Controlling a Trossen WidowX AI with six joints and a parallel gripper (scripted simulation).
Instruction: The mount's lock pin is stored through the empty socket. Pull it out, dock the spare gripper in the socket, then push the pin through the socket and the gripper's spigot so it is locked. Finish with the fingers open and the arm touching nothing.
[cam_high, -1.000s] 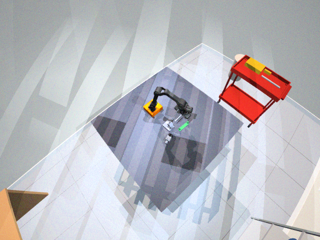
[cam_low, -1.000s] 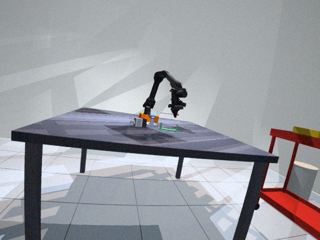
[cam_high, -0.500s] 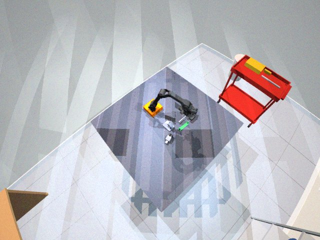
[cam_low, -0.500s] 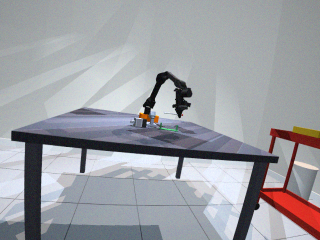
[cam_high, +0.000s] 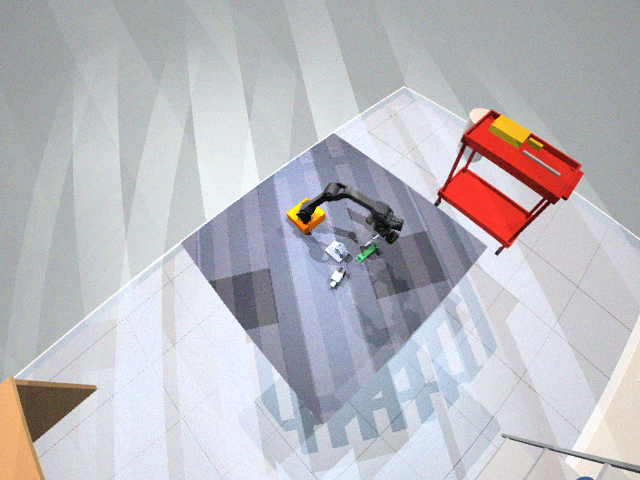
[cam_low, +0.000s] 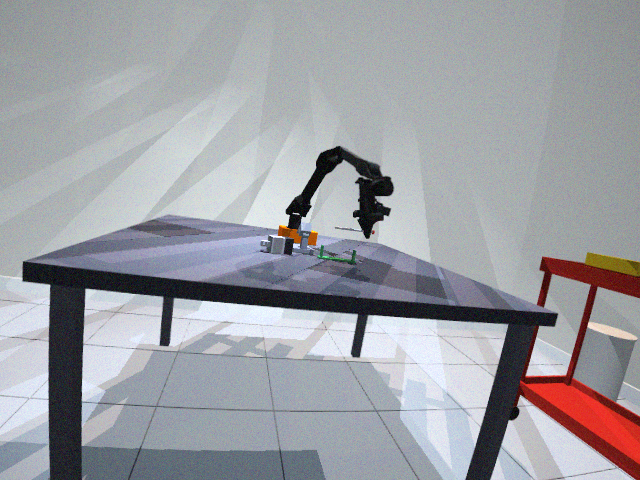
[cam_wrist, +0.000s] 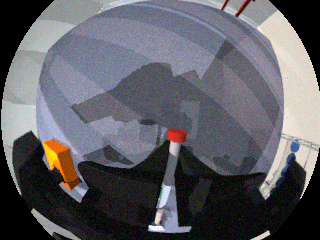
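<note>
My gripper tip is 1 cm past the green cradle, 10 cm to the left of it and 7 cm above it. Also, from my gripper tip: spare gripper 2 cm behind, 33 cm to the right, 7 cm below; mount 12 cm behind, 21 cm to the right, 4 cm below.
</note>
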